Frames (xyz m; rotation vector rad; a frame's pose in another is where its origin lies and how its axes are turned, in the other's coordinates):
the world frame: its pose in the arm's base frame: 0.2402 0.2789 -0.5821 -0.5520 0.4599 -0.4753
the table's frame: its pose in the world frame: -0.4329 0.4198 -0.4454 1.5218 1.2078 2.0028
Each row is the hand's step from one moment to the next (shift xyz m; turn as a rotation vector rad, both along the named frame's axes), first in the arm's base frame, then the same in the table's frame.
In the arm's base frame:
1: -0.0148 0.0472 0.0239 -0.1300 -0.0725 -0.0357
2: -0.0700 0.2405 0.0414 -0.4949 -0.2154 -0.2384
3: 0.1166 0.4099 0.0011 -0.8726 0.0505 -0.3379
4: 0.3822 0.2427 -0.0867 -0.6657 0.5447 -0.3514
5: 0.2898 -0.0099 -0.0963 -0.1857 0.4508 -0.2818
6: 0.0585 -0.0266 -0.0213 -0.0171 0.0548 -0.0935
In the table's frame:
1: 0.0451 0.0034 -0.0311 -0.1067 -0.0674 -0.0866
2: 0.2193 -0.0508 -0.1173 -0.3634 -0.3613 -0.2926
3: 0.4214 -0.0503 0.0386 -0.2163 -0.6689 -0.6196
4: 0.3134 0.0227 0.3373 0.3059 -0.7153 -0.5081
5: 0.0473 0.0374 0.2995 0.3442 -0.4334 -0.1042
6: -0.0143 0.0119 0.0651 0.0343 -0.1024 0.0191

